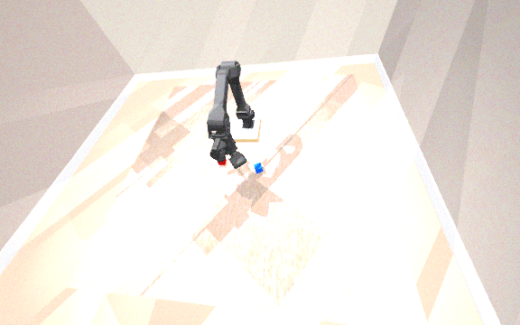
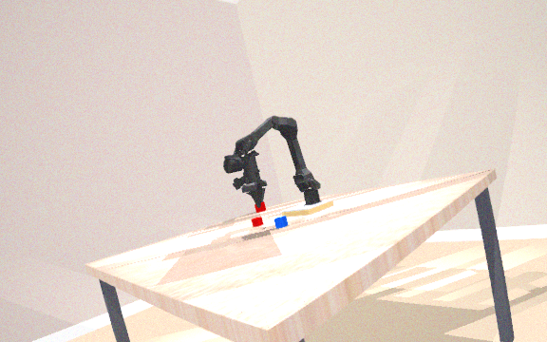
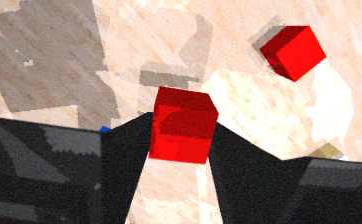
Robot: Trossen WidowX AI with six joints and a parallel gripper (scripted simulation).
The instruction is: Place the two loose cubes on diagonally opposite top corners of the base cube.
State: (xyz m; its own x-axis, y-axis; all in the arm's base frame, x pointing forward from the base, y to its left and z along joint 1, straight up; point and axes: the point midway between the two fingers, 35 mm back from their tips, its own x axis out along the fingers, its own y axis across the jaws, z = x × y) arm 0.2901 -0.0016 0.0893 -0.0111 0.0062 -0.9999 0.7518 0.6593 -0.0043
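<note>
Right now my gripper tip is 10 cm to the right of the blue base cube and 7 cm above it.
</note>
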